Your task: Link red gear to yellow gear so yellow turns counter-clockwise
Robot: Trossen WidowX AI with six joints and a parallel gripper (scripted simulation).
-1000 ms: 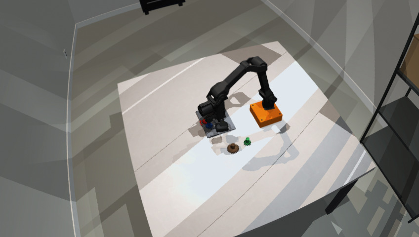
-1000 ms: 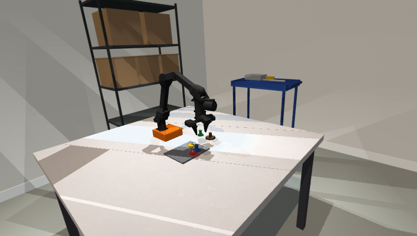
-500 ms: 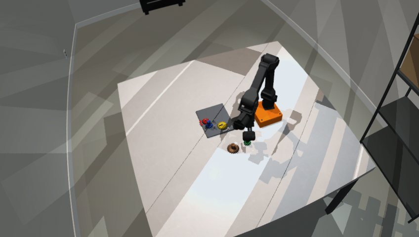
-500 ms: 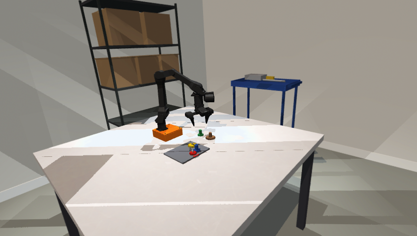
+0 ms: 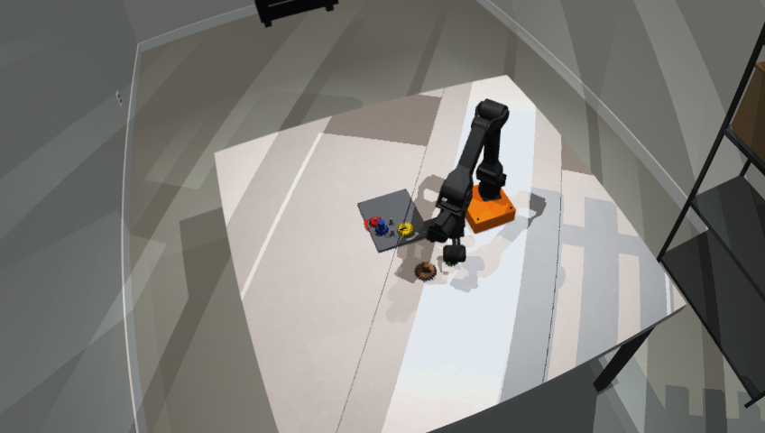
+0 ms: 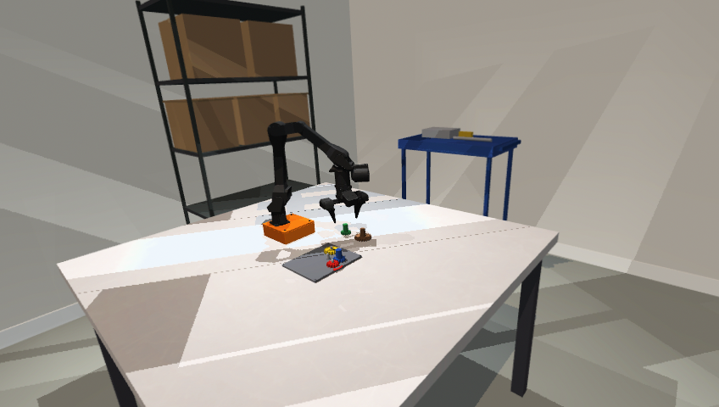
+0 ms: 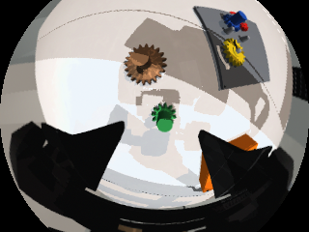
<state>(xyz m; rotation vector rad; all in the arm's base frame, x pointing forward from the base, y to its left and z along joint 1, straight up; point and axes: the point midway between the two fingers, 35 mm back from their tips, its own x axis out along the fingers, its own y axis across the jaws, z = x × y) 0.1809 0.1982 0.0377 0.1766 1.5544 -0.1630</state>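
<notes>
Now: gripper tip 40 mm above the green gear. The rest, counted from my gripper tip: brown gear (80 mm ahead, 20 mm to the left, 40 mm below); blue gear (180 mm ahead, 160 mm to the right, 30 mm below); yellow gear (110 mm ahead, 140 mm to the right, 40 mm below).
</notes>
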